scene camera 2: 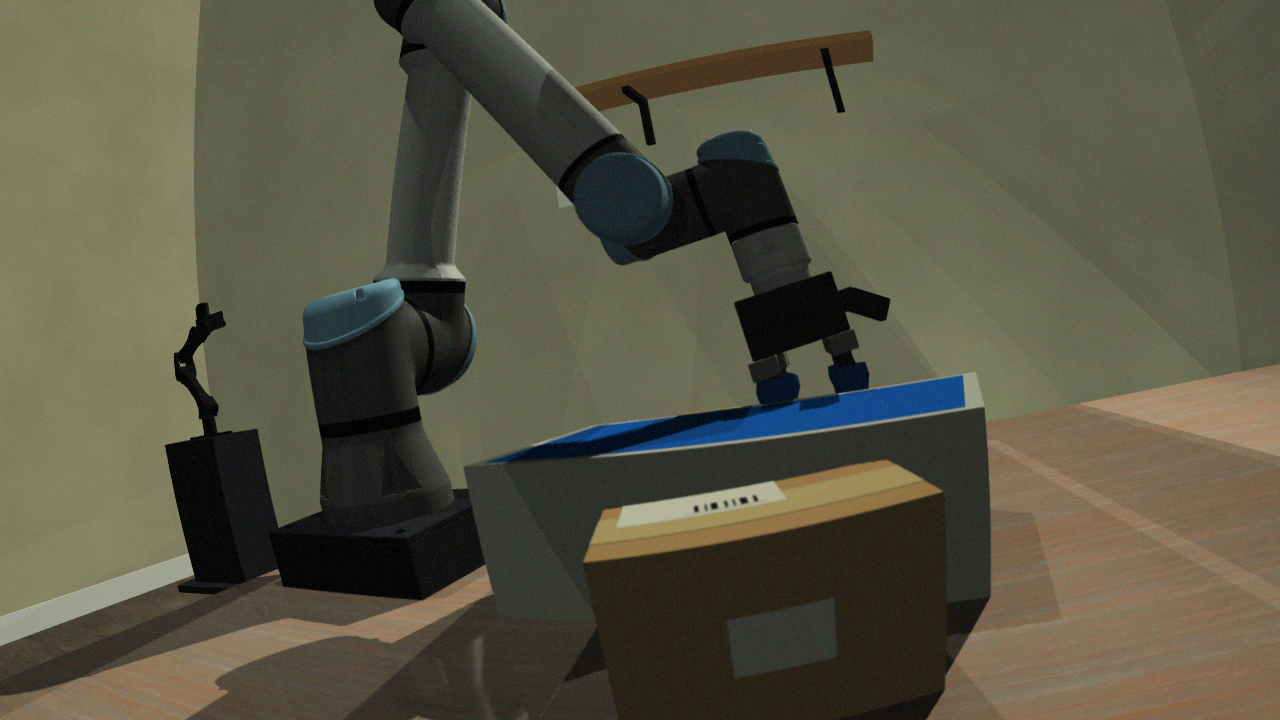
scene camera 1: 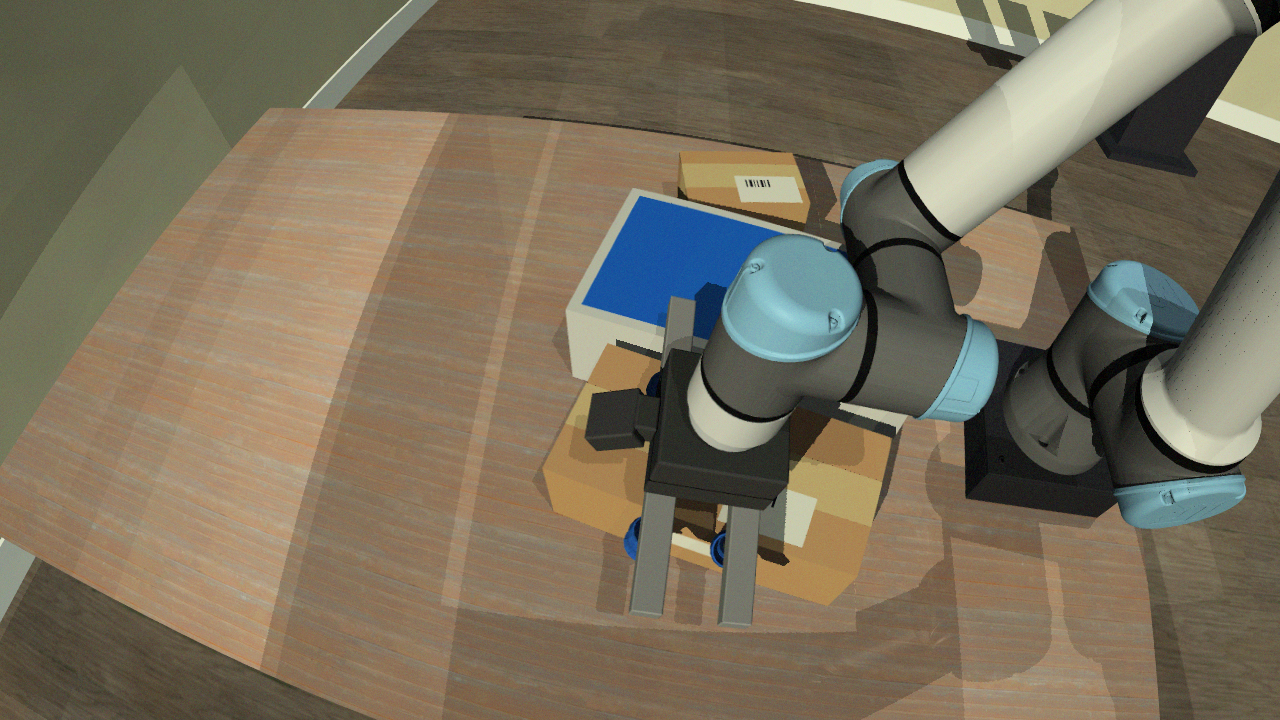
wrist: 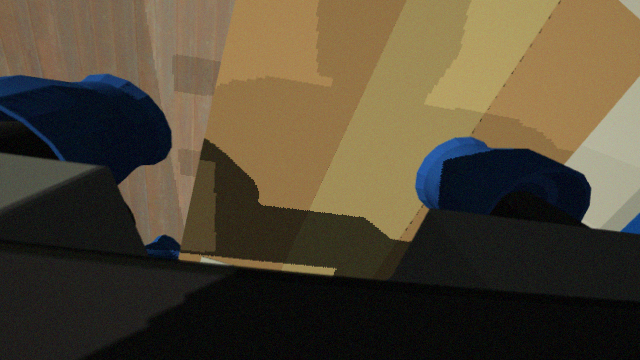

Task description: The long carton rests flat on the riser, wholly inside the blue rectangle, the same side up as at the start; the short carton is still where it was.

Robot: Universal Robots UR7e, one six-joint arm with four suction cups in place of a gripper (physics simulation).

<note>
My suction head (scene camera 2: 785,388) is stuck to a long carton (scene camera 1: 812,538), which still rests on the table. A white riser (wrist: 601,157) and a short carton (scene camera 2: 830,588) rest on the table.
The long carton also shows in the wrist view (wrist: 318,125). The short carton is seen too in scene camera 1 (scene camera 1: 767,186). My suction head shows as well in scene camera 1 (scene camera 1: 630,541) and in the wrist view (wrist: 104,120). The wrist view misses the short carton: it is out of frame.
</note>
